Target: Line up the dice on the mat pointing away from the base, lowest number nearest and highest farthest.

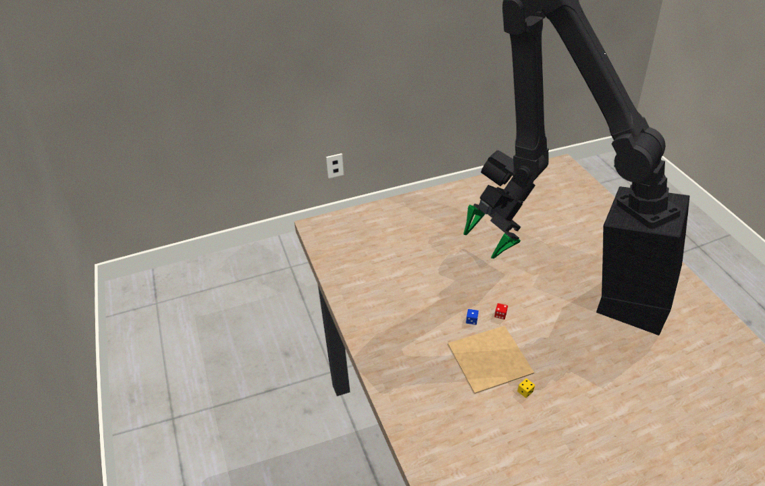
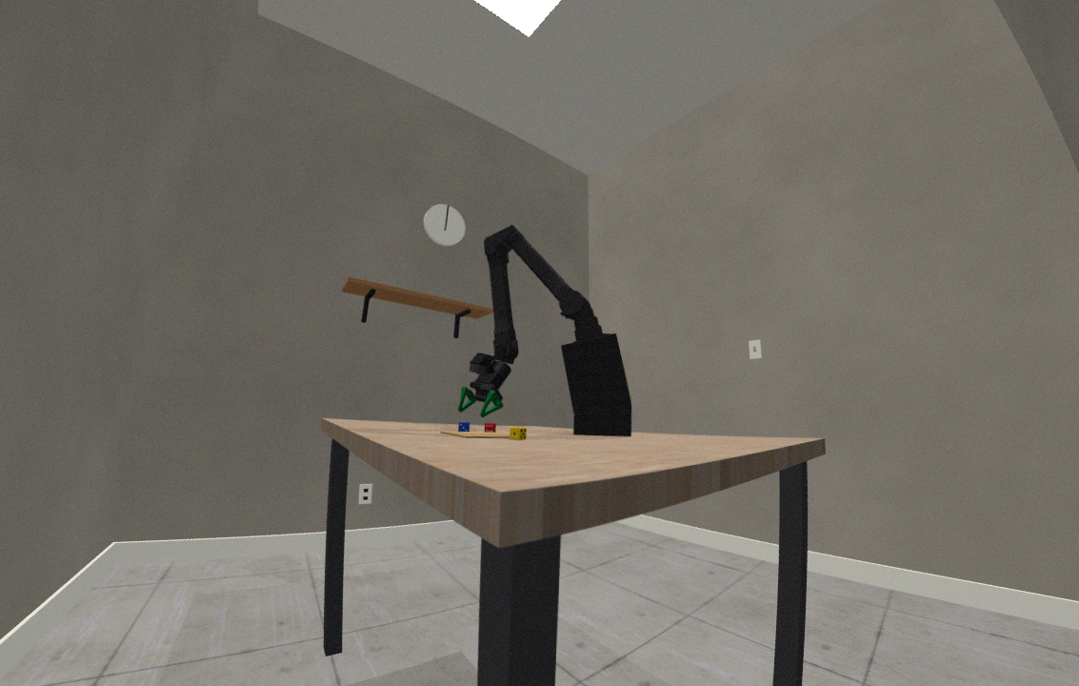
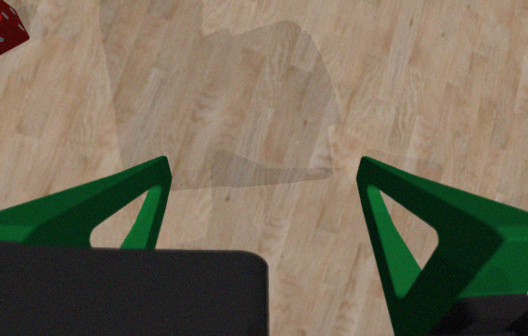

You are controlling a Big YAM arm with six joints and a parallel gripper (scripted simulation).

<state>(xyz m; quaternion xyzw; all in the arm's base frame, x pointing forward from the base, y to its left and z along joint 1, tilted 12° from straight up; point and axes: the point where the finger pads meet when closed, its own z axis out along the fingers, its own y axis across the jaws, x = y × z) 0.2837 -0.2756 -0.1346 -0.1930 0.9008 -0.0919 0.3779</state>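
Right now my hand is 11 cm short of the blue die, 17 cm to the right of it and 4 cm above it. Round my hand: red die (4 cm ahead, 19 cm to the left, 4 cm below); then tan mat (12 cm ahead, 29 cm to the left, 5 cm below); then yellow die (10 cm ahead, 39 cm to the left, 4 cm below).
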